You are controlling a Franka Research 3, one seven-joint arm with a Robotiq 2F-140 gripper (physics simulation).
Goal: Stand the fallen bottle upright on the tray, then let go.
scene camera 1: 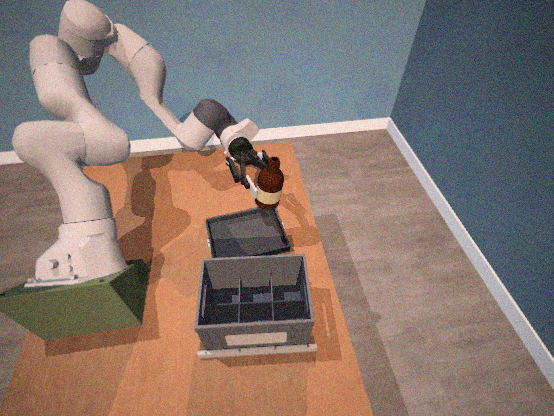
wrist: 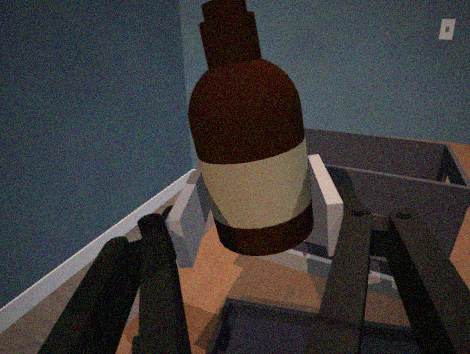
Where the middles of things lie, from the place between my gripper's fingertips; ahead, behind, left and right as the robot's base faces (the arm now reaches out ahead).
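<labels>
Brown bottle [scene camera 1: 270, 181]: 4 cm above my hand.
</labels>
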